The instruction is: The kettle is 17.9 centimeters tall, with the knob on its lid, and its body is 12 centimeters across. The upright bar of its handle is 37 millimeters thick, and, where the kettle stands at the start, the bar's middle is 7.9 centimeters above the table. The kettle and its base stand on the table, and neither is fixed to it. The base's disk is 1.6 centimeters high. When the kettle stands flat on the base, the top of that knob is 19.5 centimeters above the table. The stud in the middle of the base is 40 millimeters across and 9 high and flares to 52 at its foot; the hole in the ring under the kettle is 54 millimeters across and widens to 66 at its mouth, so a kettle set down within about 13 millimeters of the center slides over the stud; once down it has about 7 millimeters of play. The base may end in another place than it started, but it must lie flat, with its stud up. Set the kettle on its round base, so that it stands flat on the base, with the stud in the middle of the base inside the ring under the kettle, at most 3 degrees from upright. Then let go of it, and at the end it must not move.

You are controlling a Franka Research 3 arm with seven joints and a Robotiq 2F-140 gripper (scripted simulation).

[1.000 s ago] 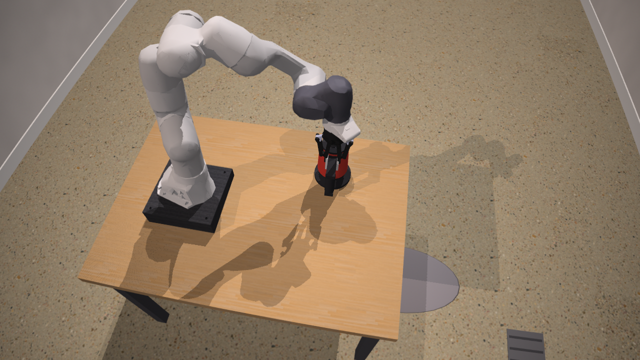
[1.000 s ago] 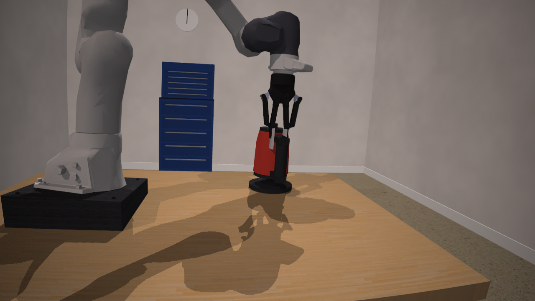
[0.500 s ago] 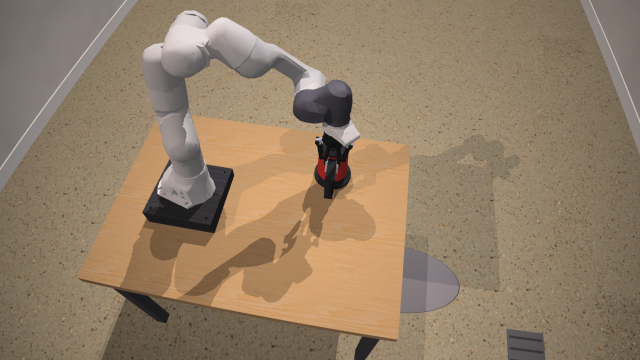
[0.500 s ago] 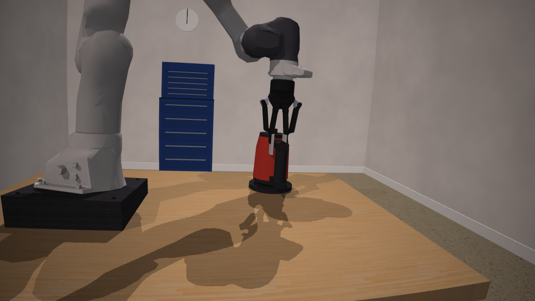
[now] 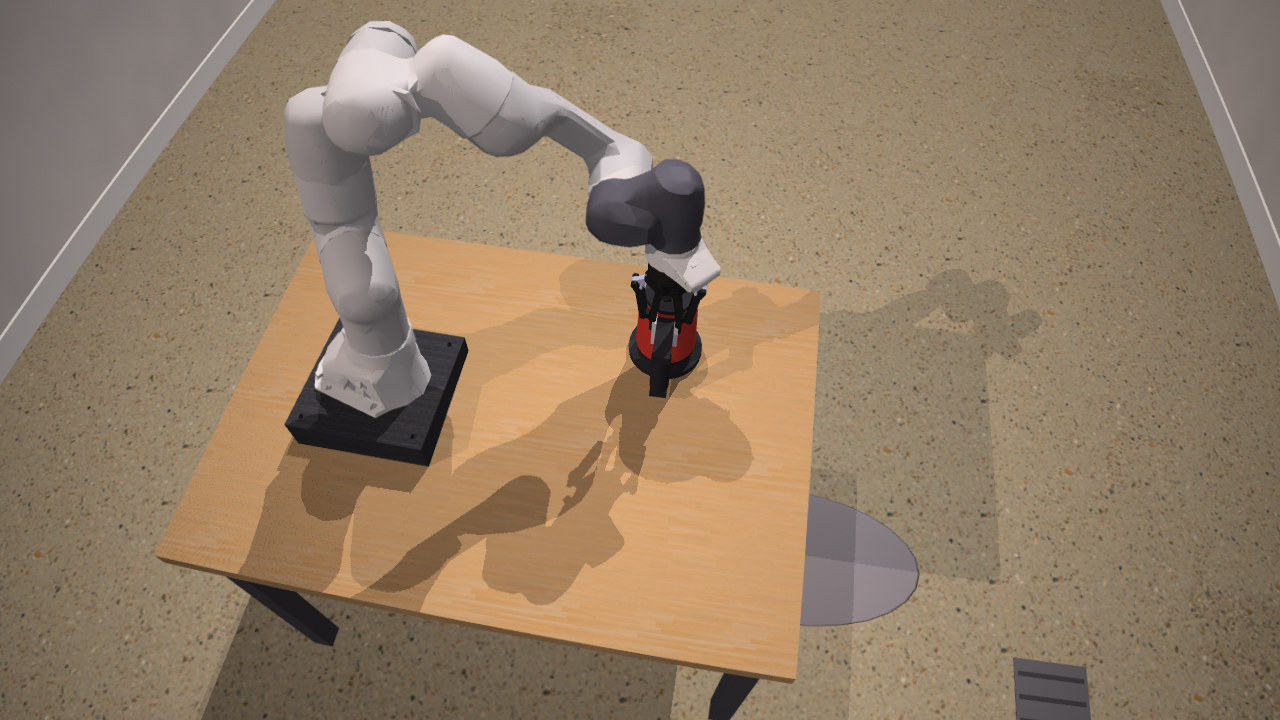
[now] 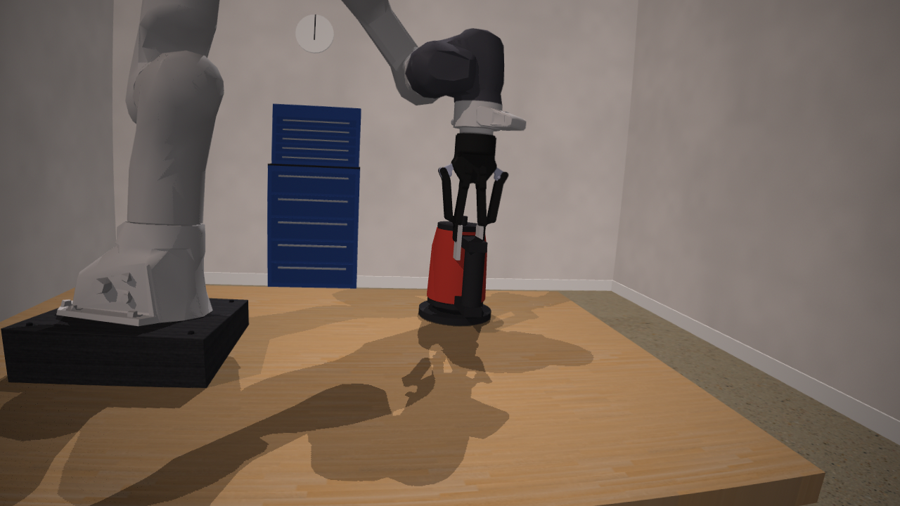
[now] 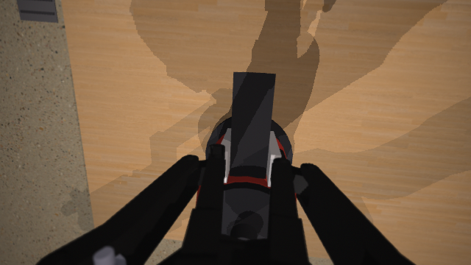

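The kettle is 30 mm to the left of my hand and 50 mm below it. The rest, counted from my hand: round black base (10 mm behind, 70 mm to the left, 150 mm below).
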